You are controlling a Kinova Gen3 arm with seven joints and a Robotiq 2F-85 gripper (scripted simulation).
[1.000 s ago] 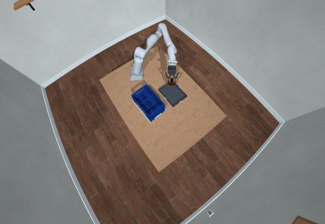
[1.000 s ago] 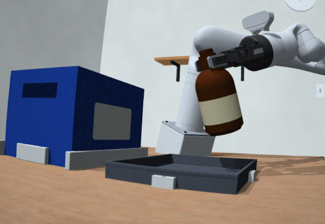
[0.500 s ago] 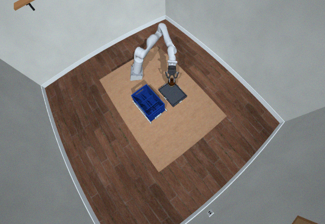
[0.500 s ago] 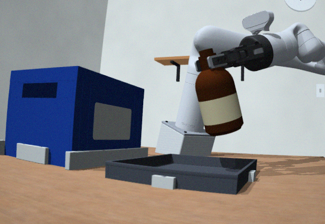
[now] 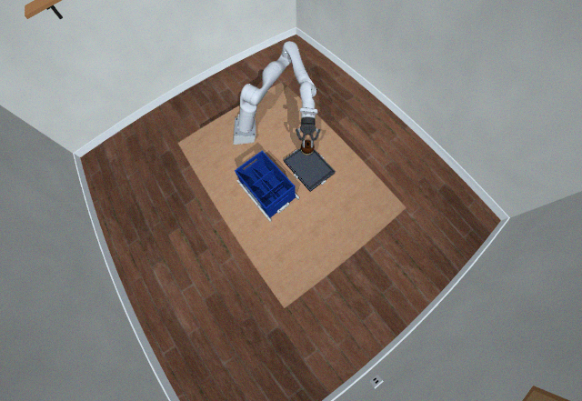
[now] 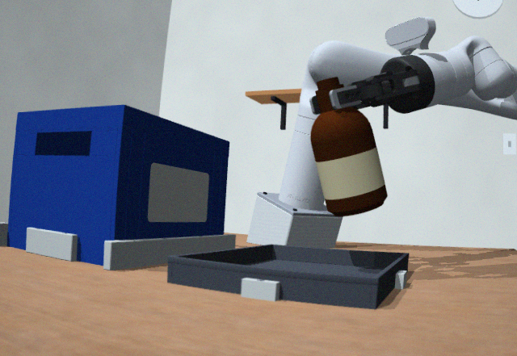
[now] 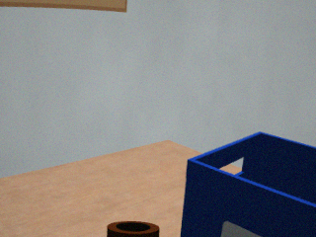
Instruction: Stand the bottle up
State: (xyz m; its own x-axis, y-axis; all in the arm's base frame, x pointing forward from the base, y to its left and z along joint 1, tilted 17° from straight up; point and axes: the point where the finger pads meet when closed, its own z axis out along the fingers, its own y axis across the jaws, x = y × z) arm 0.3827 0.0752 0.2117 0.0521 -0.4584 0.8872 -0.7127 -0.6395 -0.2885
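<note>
Now: the brown bottle 10 mm behind my hand, 10 mm to the left of it and 50 mm below it. Also, from my hand: blue crate (30 mm behind, 290 mm to the right, 120 mm below); tray (30 mm ahead, 10 mm to the right, 190 mm below).
</note>
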